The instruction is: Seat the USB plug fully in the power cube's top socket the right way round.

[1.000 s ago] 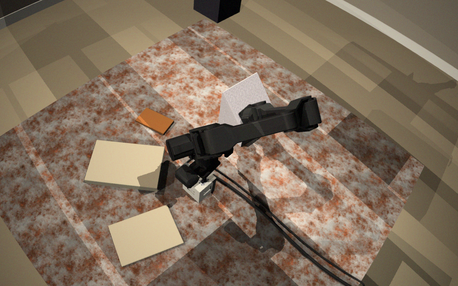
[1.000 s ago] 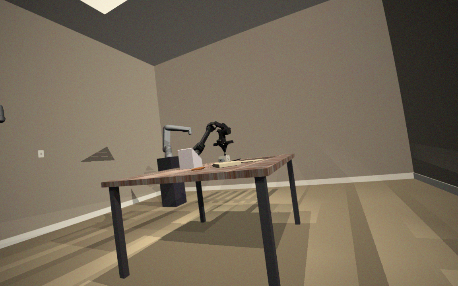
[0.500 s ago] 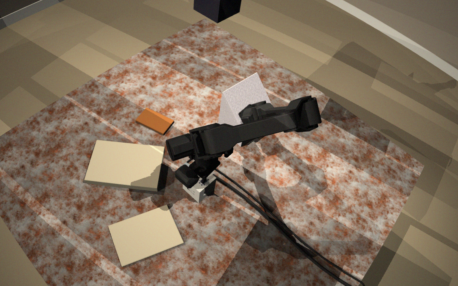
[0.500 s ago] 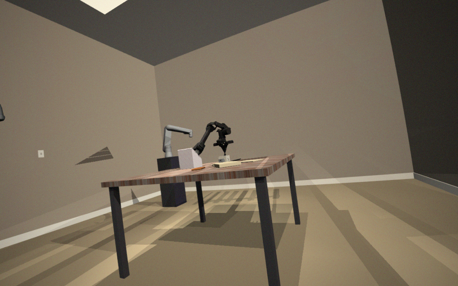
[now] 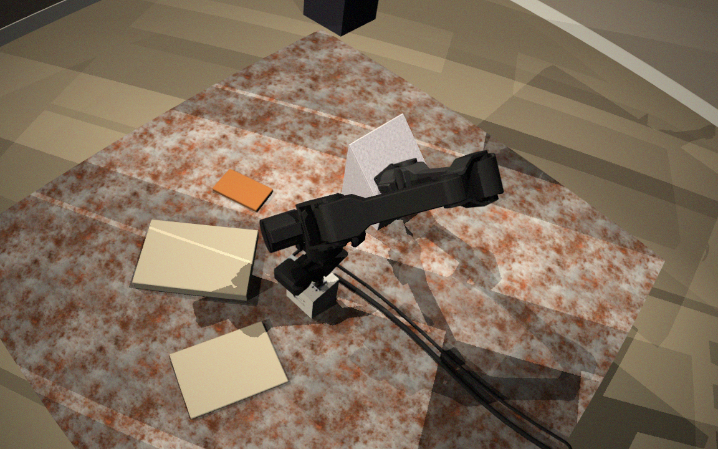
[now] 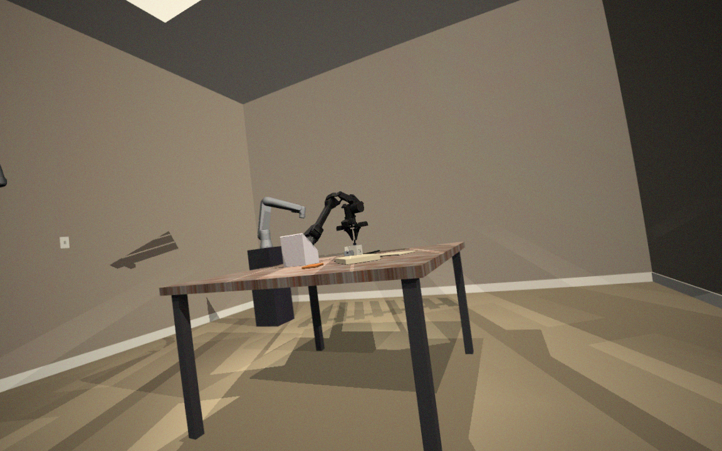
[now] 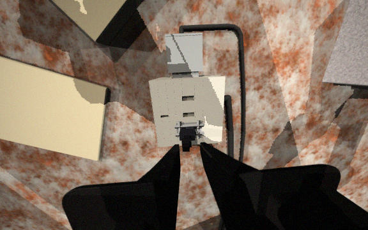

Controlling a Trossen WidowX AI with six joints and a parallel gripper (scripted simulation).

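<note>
Right now the black USB plug is 20 mm below my gripper tip. Round my gripper tip: orange tile (340 mm to the right, 100 mm below, 90 mm behind); then thick beige slab (260 mm to the right, 120 mm ahead, 90 mm below); then thin beige plate (230 mm ahead, 100 mm below, 20 mm to the right).
</note>
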